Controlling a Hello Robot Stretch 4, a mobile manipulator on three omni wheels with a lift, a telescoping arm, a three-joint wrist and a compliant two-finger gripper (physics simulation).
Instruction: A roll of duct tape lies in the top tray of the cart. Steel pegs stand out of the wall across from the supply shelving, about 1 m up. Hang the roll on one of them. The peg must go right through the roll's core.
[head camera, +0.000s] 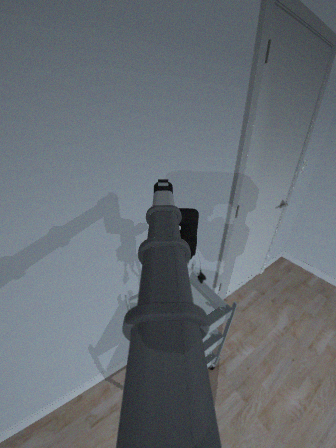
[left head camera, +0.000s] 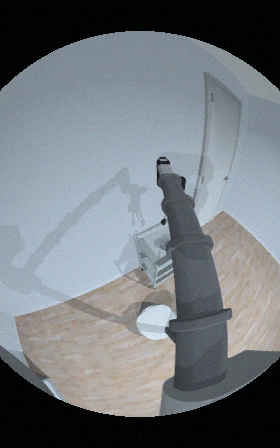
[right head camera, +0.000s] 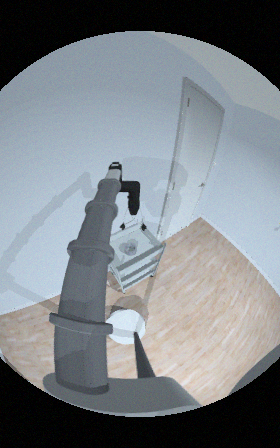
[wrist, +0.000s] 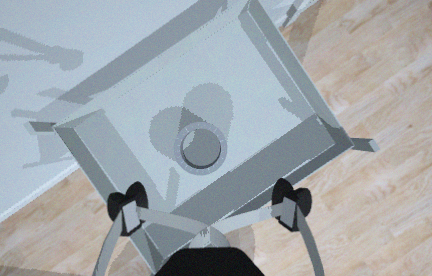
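Pixels of known places: gripper, fingertip midpoint: (right head camera: 132, 229) (wrist: 210, 196); robot's base at its link origin: (left head camera: 155, 320) (right head camera: 125, 325).
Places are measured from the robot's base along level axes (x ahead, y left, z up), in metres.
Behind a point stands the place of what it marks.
Observation:
The roll of duct tape (wrist: 201, 172) @[x 0.604, y -0.069, z 0.683 m] (right head camera: 132, 250) @[x 0.609, y -0.089, z 0.682 m] is a grey ring. It lies flat in the top tray of the cart (wrist: 300, 80) @[x 0.769, y -0.269, z 0.664 m] (right head camera: 135, 261) @[x 0.541, y -0.112, z 0.634 m] (left head camera: 164, 263) @[x 0.458, y -0.041, z 0.686 m], its open core facing up in the wrist view. My gripper (wrist: 210, 196) @[x 0.621, y -0.088, z 0.939 m] (right head camera: 133, 226) @[x 0.621, y -0.088, z 0.939 m] is open, with its two dark fingertips wide apart and nothing between them. It points down above the tray. In the wrist view the roll shows above the line between the fingertips, a little left of their middle, apart from both. In the head view my arm hides the roll and much of the cart. The steel pegs do not show.
The cart stands close to the pale wall (head camera: 90, 125) @[x 0.738, y 0.228, z 1.516 m] (left head camera: 100, 130) @[x 0.708, y 0.276, z 1.514 m]. A closed door (head camera: 287, 115) @[x 1.363, y -0.802, z 1.582 m] (left head camera: 222, 135) @[x 1.329, y -0.746, z 1.486 m] (right head camera: 200, 130) @[x 1.326, y -0.742, z 1.611 m] is to its right. My extended arm (head camera: 167, 350) @[x 0.171, y -0.001, z 1.359 m] (left head camera: 197, 300) @[x 0.110, y 0.011, z 1.360 m] (right head camera: 82, 300) @[x 0.116, y -0.011, z 1.359 m] reaches toward the wall. A white round disc (left head camera: 152, 322) @[x -0.006, y 0.039, z 0.187 m] (right head camera: 122, 327) @[x -0.013, y 0.023, z 0.187 m] shows low in front of the cart.

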